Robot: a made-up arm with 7 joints.
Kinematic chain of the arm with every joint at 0, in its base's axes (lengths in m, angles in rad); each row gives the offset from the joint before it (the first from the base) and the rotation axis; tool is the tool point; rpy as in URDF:
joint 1: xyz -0.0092 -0.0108 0.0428 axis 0 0.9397 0.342
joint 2: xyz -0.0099 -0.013 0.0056 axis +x
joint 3: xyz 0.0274 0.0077 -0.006 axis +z
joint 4: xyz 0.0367 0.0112 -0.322 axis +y
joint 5: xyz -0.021 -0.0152 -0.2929 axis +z
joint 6: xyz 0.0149 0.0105 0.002 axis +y
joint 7: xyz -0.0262 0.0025 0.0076 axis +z
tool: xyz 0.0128 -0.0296 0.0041 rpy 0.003 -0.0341 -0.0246
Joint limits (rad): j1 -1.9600..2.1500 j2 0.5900..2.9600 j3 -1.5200..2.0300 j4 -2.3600..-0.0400 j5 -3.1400..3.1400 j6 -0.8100..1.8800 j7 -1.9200..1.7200
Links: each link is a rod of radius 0.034 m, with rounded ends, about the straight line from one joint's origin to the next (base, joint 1, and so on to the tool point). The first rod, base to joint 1, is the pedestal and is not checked.
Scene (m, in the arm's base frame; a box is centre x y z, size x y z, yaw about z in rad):
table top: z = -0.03
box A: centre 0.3 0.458 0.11 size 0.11 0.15 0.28 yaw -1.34
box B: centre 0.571 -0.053 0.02 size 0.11 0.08 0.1 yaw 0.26
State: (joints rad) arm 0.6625 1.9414 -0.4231 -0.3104 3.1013 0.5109 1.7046
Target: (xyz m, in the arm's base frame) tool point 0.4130 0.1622 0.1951
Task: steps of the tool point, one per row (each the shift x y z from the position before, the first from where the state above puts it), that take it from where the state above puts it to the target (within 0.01 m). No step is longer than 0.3 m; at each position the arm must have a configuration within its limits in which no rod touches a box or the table.
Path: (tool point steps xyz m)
1: 0.1025 -0.0698 0.1504
2: -0.0002 -0.1293 0.1668
3: -0.1078 -0.1654 0.1233
4: -0.1824 -0.1743 0.0282
5: 0.1762 -0.0018 0.0063
6: 0.1667 0.0175 -0.0546
7: 0.1320 0.0321 -0.1077
8: 0.0782 0.0389 -0.1428
9: 0.0157 0.0361 -0.1539

